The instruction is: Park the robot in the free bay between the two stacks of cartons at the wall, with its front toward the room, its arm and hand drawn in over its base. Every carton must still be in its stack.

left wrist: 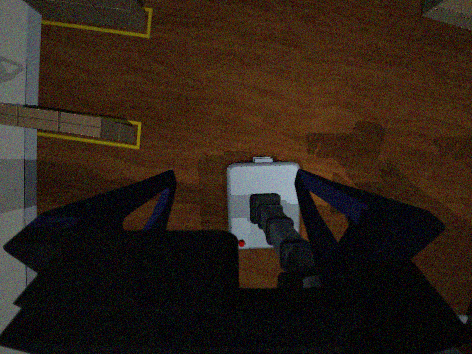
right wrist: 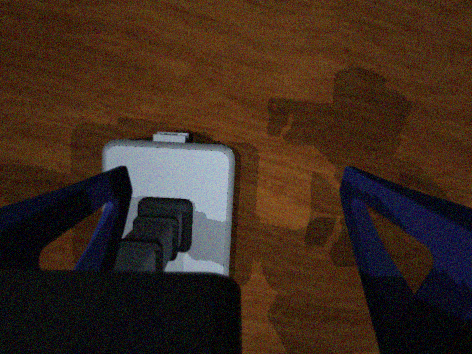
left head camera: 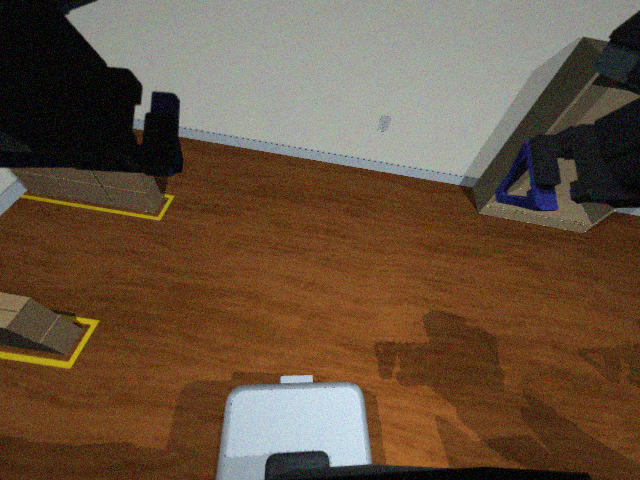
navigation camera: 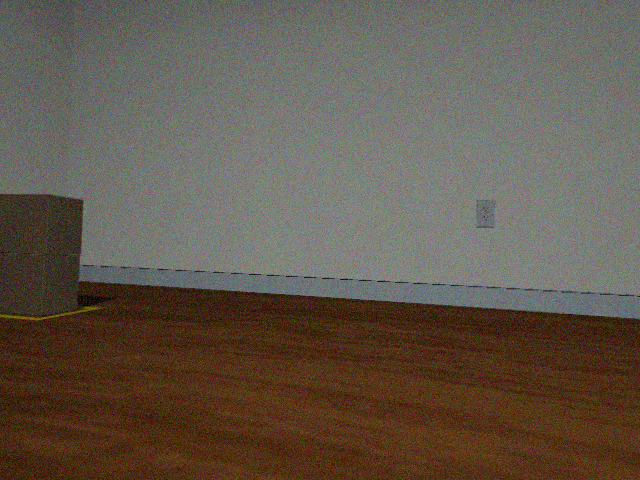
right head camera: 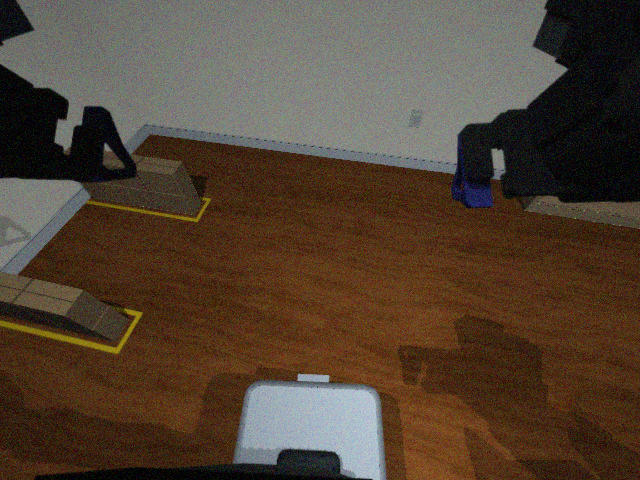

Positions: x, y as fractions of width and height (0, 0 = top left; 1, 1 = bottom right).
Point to a shelf unit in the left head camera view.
At 0.90, 0.20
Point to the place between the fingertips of the left gripper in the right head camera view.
0.15, 0.36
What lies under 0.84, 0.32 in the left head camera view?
The right gripper.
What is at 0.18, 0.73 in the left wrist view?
The left gripper.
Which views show the right gripper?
The right wrist view, the left head camera view and the right head camera view only.
